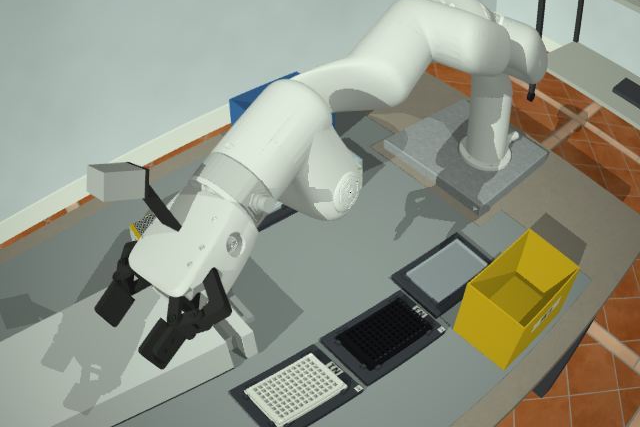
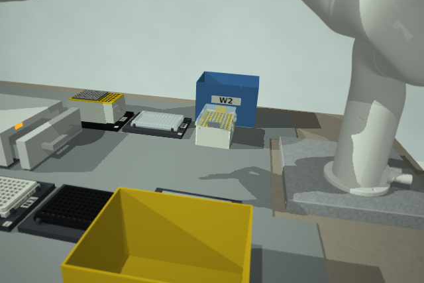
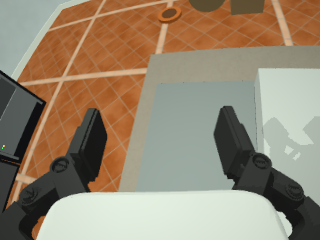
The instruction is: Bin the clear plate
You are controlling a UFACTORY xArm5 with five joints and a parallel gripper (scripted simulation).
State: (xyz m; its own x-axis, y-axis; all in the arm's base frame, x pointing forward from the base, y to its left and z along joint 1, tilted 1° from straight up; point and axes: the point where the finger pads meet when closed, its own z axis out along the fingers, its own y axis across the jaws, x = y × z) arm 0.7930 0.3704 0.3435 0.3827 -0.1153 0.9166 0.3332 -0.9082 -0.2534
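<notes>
My gripper is now 300 mm past the clear plate, 470 mm to the left of it and 340 mm above it. Round my hand: white plate: 180 mm behind, 60 mm to the right, 340 mm below; drawer: 40 mm behind, 240 mm to the right, 340 mm below; black plate: 360 mm behind, 90 mm to the right, 340 mm below.
</notes>
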